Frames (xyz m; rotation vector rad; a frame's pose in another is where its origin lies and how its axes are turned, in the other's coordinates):
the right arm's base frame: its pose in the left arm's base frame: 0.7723 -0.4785 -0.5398 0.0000 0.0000 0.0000
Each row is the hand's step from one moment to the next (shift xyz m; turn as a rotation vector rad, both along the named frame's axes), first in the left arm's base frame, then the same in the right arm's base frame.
Working: the left arm's base frame: its pose in the right arm's base frame: -0.7723 0.4785 0.5398 0.0000 0.0000 0.0000

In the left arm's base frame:
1: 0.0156 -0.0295 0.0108 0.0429 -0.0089 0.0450
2: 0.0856 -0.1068 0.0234 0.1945 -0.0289 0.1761
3: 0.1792 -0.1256 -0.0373 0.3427 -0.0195 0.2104
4: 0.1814 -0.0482 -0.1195 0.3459 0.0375 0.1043
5: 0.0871 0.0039 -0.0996 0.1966 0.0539 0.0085
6: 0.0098 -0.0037 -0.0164 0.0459 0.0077 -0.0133
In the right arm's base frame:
1: 0.0156 -0.0295 0.0108 0.0429 -0.0089 0.0450
2: 0.0856 -0.1068 0.0234 0.1945 -0.0289 0.1761
3: 0.1792 -0.1256 -0.0373 0.3427 -0.0195 0.2104
4: 0.1814 -0.0482 -0.1195 0.3459 0.0375 0.1043
5: 0.0871 0.0039 -0.0996 0.1966 0.0539 0.0085
6: 0.0098 -0.0037 -0.0164 0.0459 0.0077 -0.0133

